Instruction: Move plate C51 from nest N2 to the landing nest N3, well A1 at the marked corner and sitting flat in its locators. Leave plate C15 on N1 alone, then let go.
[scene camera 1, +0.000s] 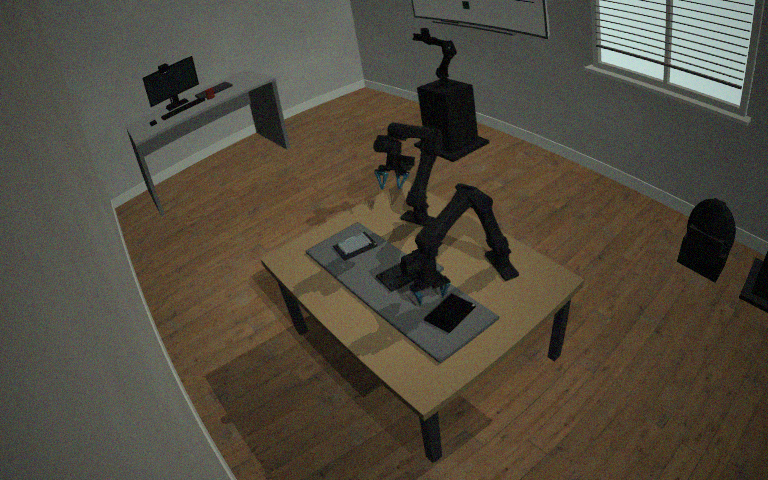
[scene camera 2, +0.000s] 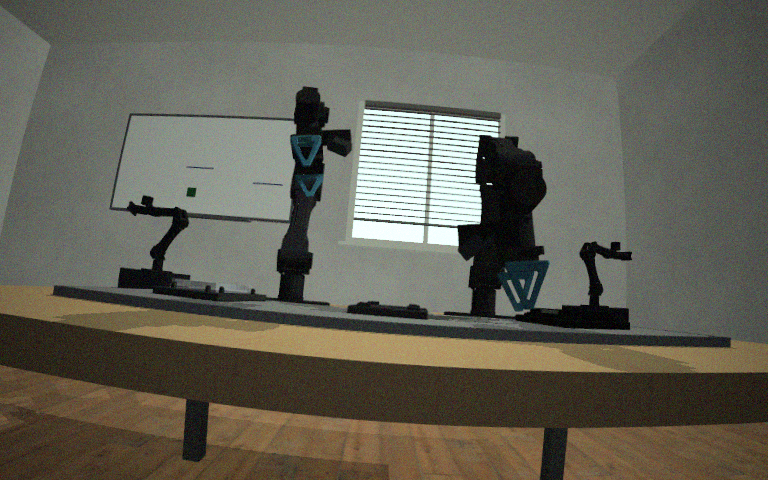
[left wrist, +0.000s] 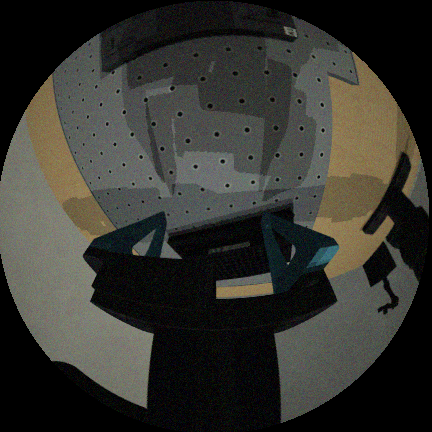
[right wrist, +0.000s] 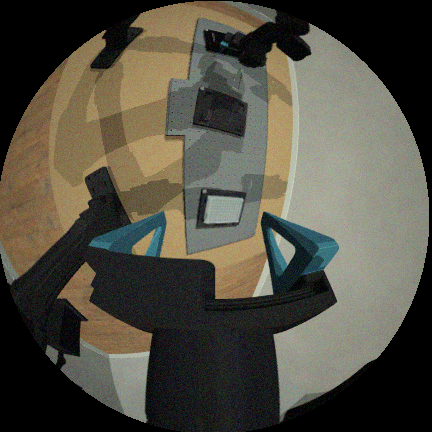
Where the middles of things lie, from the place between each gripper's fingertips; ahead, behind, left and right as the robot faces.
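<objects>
From my left hand, dark gridded rack (left wrist: 245, 256): 10 mm behind, 90 mm to the left. Pale gridded tray (right wrist: 218, 209), from my left hand: 20 mm behind, 530 mm to the right. By its middle, the rack is nearer to my left hand than to my right hand.
My right hand: 11 cm to the left of the pale gridded tray, 16 cm short of it, 24 cm above it. Dark gridded rack, from my right hand: 51 cm to the left, 17 cm ahead, 24 cm below. Going by their middles, of the things named here the pale gridded tray is the nearest to my right hand.
</objects>
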